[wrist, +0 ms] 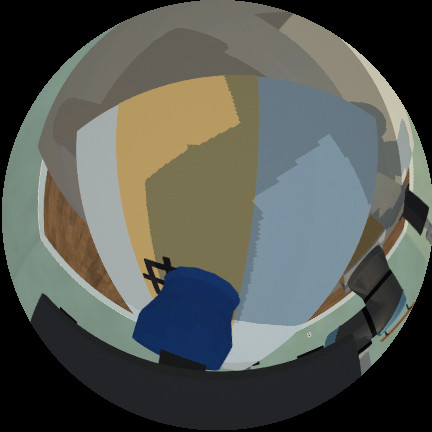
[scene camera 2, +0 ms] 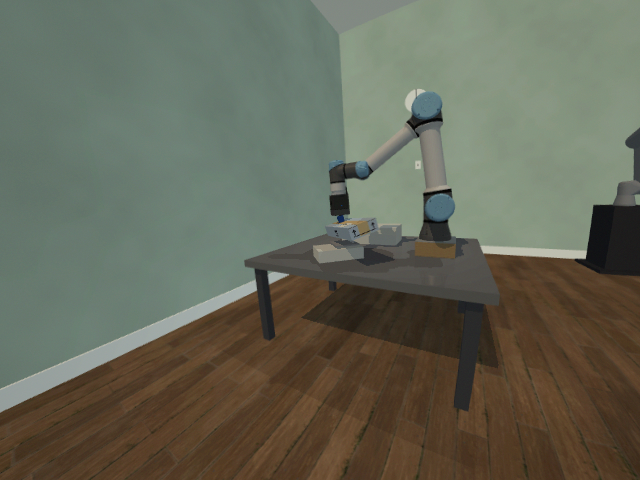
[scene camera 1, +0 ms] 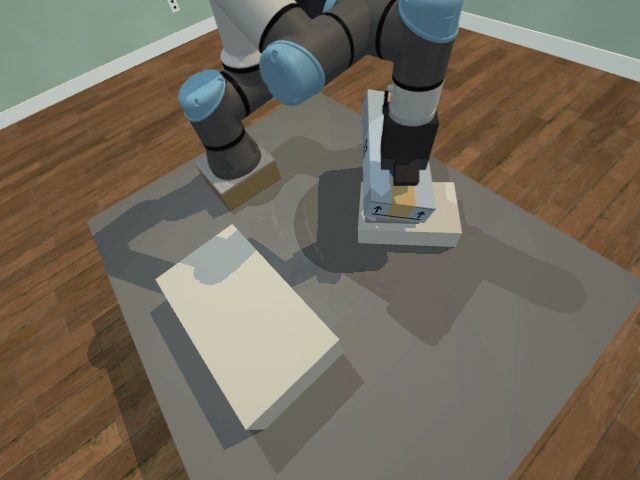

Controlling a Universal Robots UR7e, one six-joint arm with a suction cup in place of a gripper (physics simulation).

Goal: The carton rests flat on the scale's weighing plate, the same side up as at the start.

In view: my suction cup (wrist: 190, 316), a carton (scene camera 1: 381, 199), a cream block (scene camera 1: 263, 344) and a scale (scene camera 1: 443, 228).
The carton is seen too in the wrist view (wrist: 266, 182). The scale is seen too in scene camera 2 (scene camera 2: 343, 250). The wrist view misses the scale, which is hidden by the carton.
